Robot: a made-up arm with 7 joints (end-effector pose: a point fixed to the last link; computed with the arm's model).
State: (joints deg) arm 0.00 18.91 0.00 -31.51 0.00 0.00 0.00
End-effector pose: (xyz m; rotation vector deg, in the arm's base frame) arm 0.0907 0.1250 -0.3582 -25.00 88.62 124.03
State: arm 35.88 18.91 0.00 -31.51 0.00 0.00 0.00
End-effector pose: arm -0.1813 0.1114 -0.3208 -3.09 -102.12 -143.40
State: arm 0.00 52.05 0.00 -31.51 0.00 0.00 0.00
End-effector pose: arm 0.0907 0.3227 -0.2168 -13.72 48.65 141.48
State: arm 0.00 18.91 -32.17 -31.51 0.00 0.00 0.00
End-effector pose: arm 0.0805 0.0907 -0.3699 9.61 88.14 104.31
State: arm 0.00 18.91 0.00 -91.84 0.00 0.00 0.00
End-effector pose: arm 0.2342 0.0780 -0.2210 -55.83 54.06 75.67
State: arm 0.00 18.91 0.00 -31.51 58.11 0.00 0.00
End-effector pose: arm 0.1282 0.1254 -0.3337 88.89 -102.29 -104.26
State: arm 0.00 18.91 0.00 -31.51 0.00 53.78 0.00
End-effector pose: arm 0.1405 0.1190 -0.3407 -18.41 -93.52 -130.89
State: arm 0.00 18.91 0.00 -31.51 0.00 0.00 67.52
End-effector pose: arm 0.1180 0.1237 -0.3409 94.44 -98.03 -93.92
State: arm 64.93 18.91 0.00 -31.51 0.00 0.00 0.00
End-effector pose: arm -0.3508 0.0614 -0.1834 -24.95 -86.97 -122.48
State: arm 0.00 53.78 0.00 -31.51 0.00 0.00 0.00
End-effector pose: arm 0.0907 0.3305 -0.2066 -13.11 46.48 142.11
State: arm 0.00 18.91 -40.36 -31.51 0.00 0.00 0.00
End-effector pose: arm 0.0748 0.0833 -0.3725 17.68 87.15 98.63
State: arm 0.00 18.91 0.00 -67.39 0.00 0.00 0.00
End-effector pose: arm 0.1955 0.1029 -0.2936 -45.66 68.48 95.84
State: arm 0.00 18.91 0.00 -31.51 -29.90 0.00 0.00
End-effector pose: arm 0.0737 0.1408 -0.3638 7.32 71.50 117.89
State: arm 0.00 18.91 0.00 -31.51 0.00 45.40 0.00
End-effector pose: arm 0.1320 0.1189 -0.3404 -11.92 -97.83 -136.93
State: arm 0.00 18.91 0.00 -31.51 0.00 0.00 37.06
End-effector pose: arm 0.1063 0.1196 -0.3499 -70.32 106.00 122.17
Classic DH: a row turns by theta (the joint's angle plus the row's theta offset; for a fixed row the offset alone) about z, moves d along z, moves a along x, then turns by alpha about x. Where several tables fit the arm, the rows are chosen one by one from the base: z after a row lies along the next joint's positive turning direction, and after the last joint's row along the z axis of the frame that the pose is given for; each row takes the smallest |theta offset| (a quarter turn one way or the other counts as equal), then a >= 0, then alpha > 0; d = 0 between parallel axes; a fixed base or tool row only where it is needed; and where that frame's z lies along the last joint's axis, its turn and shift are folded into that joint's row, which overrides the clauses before.
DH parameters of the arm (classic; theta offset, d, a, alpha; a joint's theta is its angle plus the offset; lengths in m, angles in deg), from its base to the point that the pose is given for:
base (fixed): 0 0.0645 0.0161 -70
joint 1: 90 -0.0196 0.0139 90
joint 2: 70 0.0067 0.0001 -90
joint 3: -90 -0.2301 0.0149 -90
joint 4: 0 0.0443 -0.0427 90
joint 5: 0 -0.2514 0.0013 -90
joint 6: 0 -0.0176 -0.0031 90
joint 7: 0 0.0566 -0.0128 -90
tool (fixed): 180 -0.0262 0 0

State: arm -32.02 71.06 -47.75 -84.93 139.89 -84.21 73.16
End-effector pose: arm 0.3318 0.1016 -0.0363 -142.25 59.56 -79.44
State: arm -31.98 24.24 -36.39 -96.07 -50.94 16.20 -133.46
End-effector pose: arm 0.3278 -0.0442 -0.0726 59.71 -122.26 45.22
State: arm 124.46 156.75 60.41 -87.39 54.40 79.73 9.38
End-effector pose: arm 0.2299 0.0328 -0.1749 92.47 51.92 138.28
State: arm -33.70 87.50 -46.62 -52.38 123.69 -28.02 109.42
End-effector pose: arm 0.2622 0.3065 0.0693 140.31 -77.87 65.91
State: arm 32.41 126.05 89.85 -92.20 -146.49 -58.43 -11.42
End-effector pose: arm 0.0886 0.0254 0.3994 -129.24 91.81 -46.43
